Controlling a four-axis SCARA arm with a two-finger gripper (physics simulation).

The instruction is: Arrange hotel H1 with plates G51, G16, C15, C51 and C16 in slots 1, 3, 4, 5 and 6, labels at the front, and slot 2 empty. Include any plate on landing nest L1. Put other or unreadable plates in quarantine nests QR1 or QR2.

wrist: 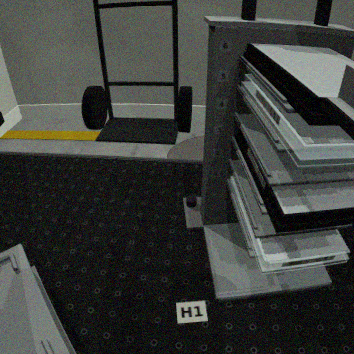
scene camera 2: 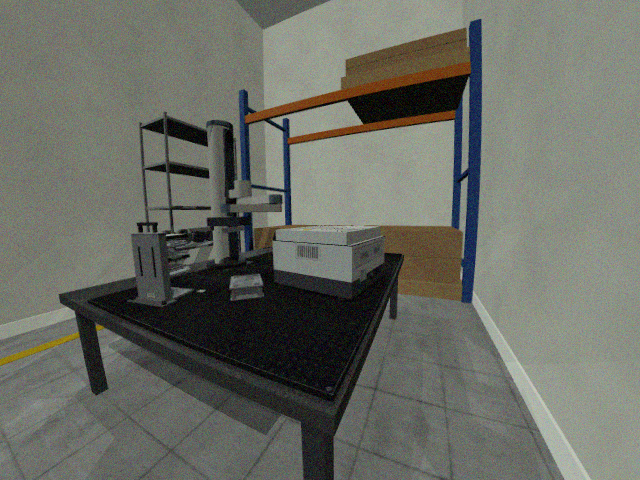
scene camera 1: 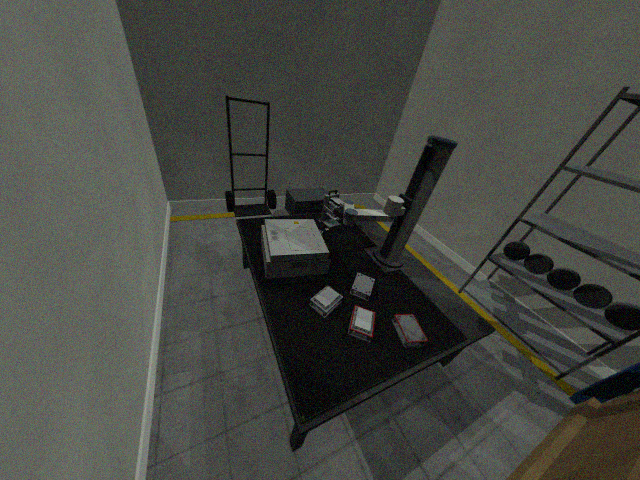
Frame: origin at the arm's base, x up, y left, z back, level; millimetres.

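Where they show: gripper, fingertip midpoint: (wrist: 161, 84) (scene camera 2: 204, 230) (scene camera 1: 332, 205); arm's base at its link origin: (scene camera 2: 227, 264) (scene camera 1: 388, 257).
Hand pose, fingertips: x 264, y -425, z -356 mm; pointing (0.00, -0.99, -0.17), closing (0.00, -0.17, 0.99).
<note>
Each offset is from my fingertips to the top centre of the thing. "spot": to the spot under its first point.
Hotel H1 (scene camera 2: 150, 266) (wrist: 214, 160) stands near the table's far end, its name card @[spot: dx -251, dy -25, dz +17 mm] (wrist: 192, 312) in front. In the wrist view it shows obliquely: a black-edged plate @[dx -12, dy -95, dz +103 mm] (wrist: 295, 65) on top, by number 6, clear plates @[dx -40, dy -95, dz +103 mm] (wrist: 320, 152) below it, another black-edged plate @[dx -96, dy -95, dz +103 mm] (wrist: 310, 220) lower, and a clear plate @[dx -153, dy -95, dz +103 mm] (wrist: 305, 256) at the bottom. Labels are unreadable at this angle. Exact middle slots cannot be told. My gripper (wrist: 161, 84) (scene camera 2: 199, 235) is open and empty; its right finger overlaps the plates in view. In scene 1, one red-edged nest @[dx -195, dy +1002, dz +8 mm] (scene camera 1: 409, 329) looks bare; another @[dx -187, dy +879, dz -226 mm] (scene camera 1: 362, 321) bears a pale plate.
A large white instrument @[dx -5, dy +320, dz -433 mm] (scene camera 1: 294, 240) (scene camera 2: 315, 263) stands beside the arm column (scene camera 1: 413, 201) (scene camera 2: 219, 180). A pale boxlike piece @[spot: dx -202, dy -13, dz -227 mm] (scene camera 2: 246, 286) lies between hotel and instrument. Two more nests @[dx -187, dy +686, dz -350 mm] (scene camera 1: 326, 299) @[spot: dx -202, dy +665, dz -86 mm] (scene camera 1: 362, 285) lie nearer. A hand truck (wrist: 137, 131) stands beyond the table.
</note>
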